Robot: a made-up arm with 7 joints. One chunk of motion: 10 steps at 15 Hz.
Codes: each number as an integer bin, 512 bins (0 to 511) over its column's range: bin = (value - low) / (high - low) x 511, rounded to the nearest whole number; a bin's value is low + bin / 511 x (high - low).
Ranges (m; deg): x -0.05..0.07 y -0.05..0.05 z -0.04..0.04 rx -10..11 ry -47..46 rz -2..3
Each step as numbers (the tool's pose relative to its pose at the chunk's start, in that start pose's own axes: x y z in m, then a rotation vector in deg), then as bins.
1 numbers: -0.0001 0.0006 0.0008 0.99 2.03 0.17
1 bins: 212 259 261 267 269 222
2 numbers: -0.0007 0.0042 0.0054 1.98 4.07 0.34
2 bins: 210 277 290 292 281 239
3 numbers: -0.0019 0.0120 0.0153 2.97 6.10 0.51
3 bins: 205 317 353 316 292 257
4 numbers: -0.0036 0.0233 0.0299 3.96 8.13 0.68
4 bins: 198 375 446 340 303 274
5 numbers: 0.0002 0.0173 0.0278 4.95 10.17 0.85
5 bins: 214 344 433 364 314 291
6 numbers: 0.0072 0.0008 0.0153 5.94 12.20 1.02
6 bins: 244 260 353 388 325 309
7 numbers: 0.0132 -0.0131 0.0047 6.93 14.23 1.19
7 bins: 269 189 286 412 336 326
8 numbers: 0.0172 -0.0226 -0.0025 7.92 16.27 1.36
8 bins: 286 140 240 436 348 343
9 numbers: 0.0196 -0.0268 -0.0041 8.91 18.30 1.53
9 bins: 296 119 229 460 359 361
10 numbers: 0.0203 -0.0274 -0.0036 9.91 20.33 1.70
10 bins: 299 115 233 484 370 378
